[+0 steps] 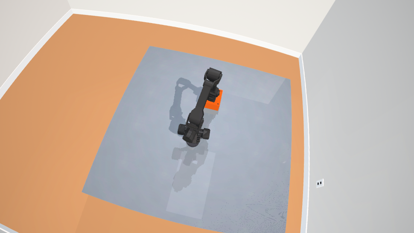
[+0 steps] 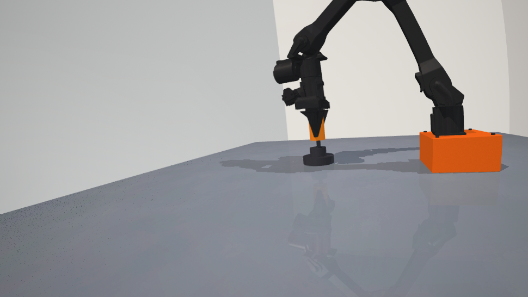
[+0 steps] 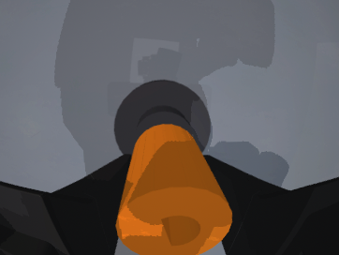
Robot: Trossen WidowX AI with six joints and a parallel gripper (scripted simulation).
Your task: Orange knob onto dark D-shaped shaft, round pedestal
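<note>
Now: gripper tip 20 mm below the orange knob. From my gripper tip the other things lie so: round dark pedestal (40 mm below).
</note>
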